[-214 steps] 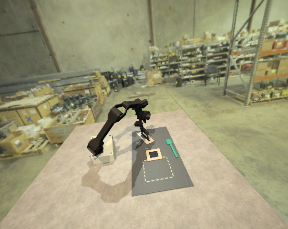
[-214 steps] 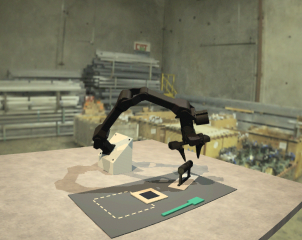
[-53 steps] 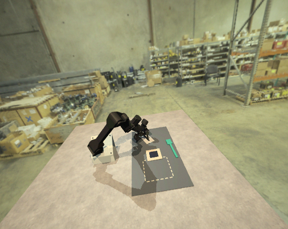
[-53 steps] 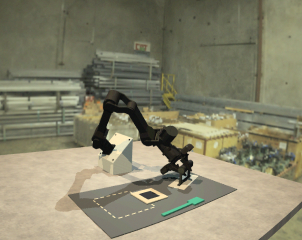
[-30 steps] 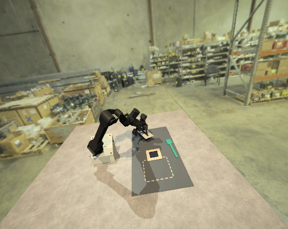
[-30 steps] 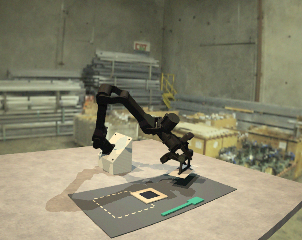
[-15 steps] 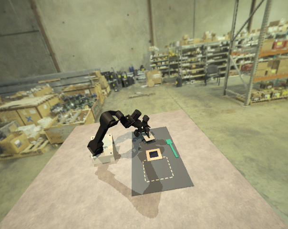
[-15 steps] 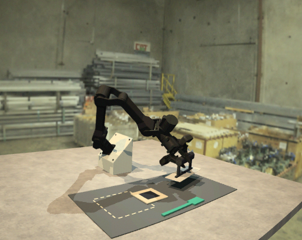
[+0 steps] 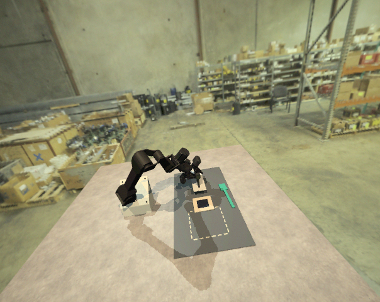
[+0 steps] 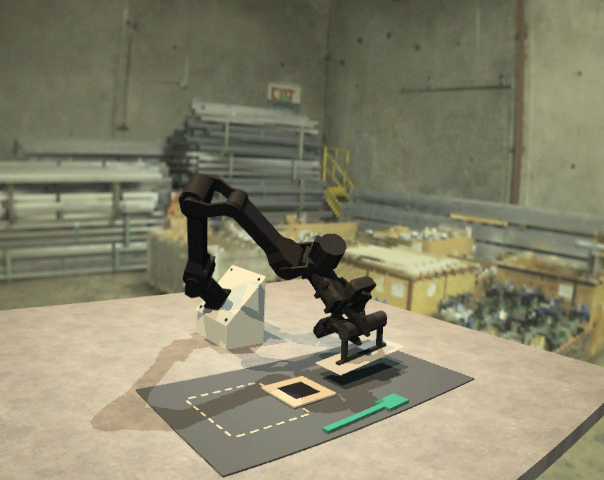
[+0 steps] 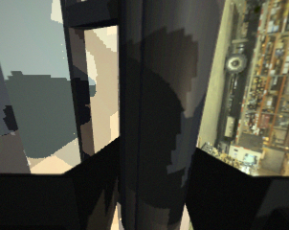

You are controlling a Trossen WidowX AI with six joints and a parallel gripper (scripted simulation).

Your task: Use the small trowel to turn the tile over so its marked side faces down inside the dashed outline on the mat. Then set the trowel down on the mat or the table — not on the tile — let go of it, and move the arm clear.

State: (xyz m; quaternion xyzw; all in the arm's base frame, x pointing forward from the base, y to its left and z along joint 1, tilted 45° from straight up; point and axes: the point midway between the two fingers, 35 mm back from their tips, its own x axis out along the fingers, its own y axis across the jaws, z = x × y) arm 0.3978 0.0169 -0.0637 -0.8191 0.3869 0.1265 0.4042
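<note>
Right now the grey mat is 3 cm behind my gripper tip, 11 cm to the right of it and 11 cm below it. From my gripper tip the other things lie so: trowel 2 cm behind, 1 cm below; then tile 4 cm behind, 15 cm to the right, 9 cm below; then green flat tool 11 cm ahead, 10 cm to the right, 9 cm below.
</note>
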